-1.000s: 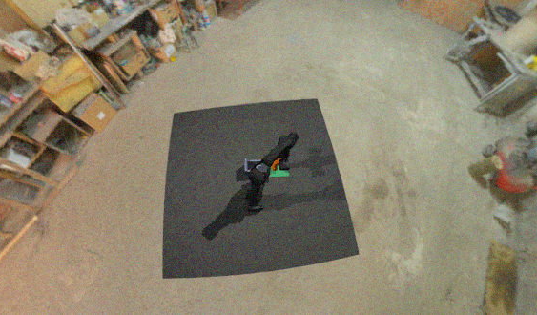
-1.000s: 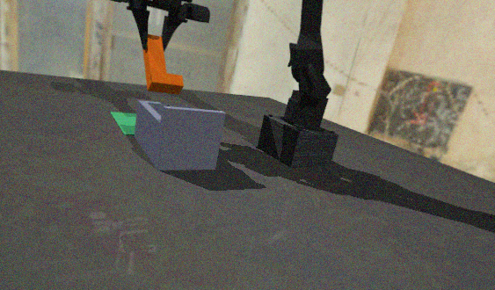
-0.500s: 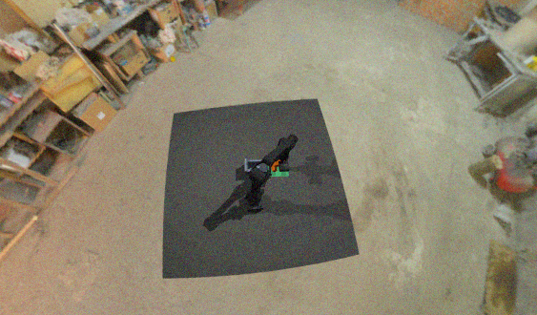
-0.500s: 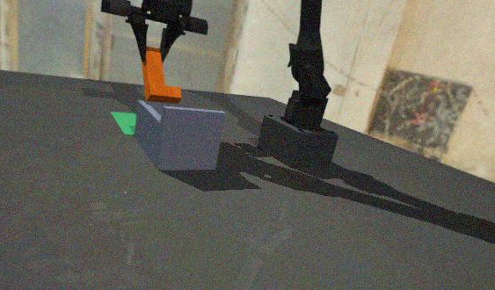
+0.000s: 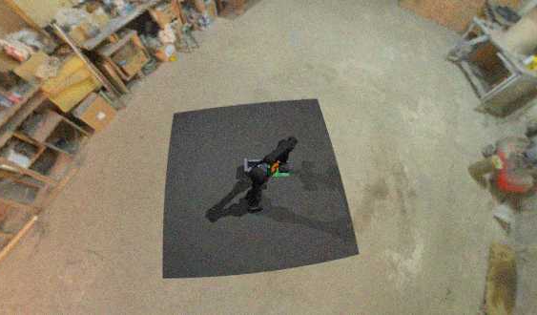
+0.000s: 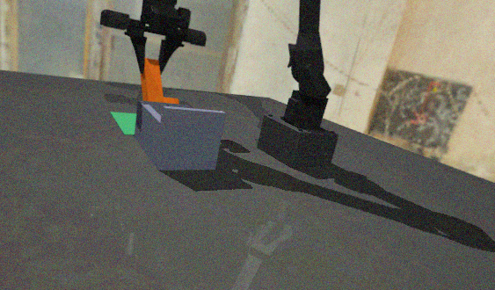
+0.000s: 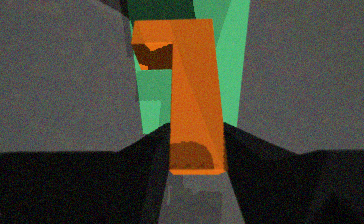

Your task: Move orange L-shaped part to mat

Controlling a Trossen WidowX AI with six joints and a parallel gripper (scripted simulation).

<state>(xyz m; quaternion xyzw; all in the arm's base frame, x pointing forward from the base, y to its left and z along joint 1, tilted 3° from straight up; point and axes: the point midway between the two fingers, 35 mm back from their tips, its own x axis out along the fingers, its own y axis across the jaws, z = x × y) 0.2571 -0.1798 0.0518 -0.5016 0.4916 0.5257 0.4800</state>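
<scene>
The green mat lies 110 mm below my gripper tip and 20 mm to the left of it. From my gripper tip the other things lie so: orange L-shaped part (30 mm to the left, 30 mm below, 20 mm behind).
</scene>
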